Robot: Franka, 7 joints.
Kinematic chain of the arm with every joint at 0, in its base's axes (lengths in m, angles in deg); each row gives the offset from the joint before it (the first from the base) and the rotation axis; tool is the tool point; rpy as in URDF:
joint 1: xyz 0 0 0.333 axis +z
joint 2: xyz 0 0 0 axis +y
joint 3: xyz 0 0 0.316 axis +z
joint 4: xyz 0.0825 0 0 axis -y
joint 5: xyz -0.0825 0 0.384 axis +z
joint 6: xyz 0 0 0 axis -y
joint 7: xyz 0.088 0 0 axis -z
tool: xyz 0 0 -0.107 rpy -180 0 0
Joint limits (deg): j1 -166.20..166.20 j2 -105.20..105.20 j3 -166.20..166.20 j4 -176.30..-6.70 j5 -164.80..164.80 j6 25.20..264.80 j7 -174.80..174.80
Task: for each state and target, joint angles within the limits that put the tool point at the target. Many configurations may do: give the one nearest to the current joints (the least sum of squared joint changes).
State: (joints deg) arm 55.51 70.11 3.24 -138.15 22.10 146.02 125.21
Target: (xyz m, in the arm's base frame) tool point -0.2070 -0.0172 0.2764
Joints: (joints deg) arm 30.52 99.45 28.77 -176.30 25.84 102.17 125.21
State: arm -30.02 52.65 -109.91 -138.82 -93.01 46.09 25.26
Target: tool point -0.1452 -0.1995 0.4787
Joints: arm -17.10 58.62 -97.98 -161.06 -81.28 35.31 25.26
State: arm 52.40 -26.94 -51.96 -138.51 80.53 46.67 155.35
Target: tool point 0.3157 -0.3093 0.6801
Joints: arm 37.35 -36.11 -75.40 -112.42 91.95 58.20 155.35
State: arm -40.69 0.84 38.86 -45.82 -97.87 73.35 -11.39
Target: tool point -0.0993 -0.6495 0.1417
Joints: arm -91.33 57.19 5.04 -83.18 -87.59 71.80 -11.39
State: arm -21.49 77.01 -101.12 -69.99 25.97 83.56 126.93
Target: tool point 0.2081 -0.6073 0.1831
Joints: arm -18.76 91.63 -81.24 -76.42 28.97 77.78 126.93
